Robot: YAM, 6 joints.
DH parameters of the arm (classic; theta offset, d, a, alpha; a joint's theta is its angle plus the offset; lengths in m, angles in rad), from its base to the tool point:
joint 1: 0 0.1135 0.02 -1.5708
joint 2: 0 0 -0.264 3.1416
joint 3: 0.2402 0 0.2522 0
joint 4: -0.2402 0 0.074 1.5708
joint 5: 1.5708 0 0 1.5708
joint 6: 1.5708 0.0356 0 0
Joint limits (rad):
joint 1: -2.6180..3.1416
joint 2: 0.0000..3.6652
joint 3: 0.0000..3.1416
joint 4: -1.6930..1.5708
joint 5: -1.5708..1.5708
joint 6: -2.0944..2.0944
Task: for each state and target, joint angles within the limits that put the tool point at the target. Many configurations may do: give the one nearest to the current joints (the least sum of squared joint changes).
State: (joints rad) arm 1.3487 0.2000 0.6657 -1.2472 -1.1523 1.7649
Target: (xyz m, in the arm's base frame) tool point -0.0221 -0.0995 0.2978
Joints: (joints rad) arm 1.6800 0.0000 1.0113 -1.6904 -1.1724 1.7649
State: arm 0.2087 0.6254 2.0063 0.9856 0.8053 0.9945
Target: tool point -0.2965 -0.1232 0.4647
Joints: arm 0.3041 0.1573 1.5021 1.1442 0.9405 0.9945
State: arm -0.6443 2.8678 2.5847 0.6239 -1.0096 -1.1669
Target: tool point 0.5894 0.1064 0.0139
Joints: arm 0.1258 3.0542 2.3465 0.6079 -1.0919 -1.1669
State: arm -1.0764 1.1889 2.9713 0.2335 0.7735 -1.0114
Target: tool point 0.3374 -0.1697 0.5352
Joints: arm -0.3986 1.7609 2.0995 -0.0883 0.7965 -1.0114
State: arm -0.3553 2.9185 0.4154 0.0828 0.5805 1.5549
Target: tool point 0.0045 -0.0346 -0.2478
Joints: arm -0.6648 3.5395 0.9835 0.2431 0.7571 1.5549
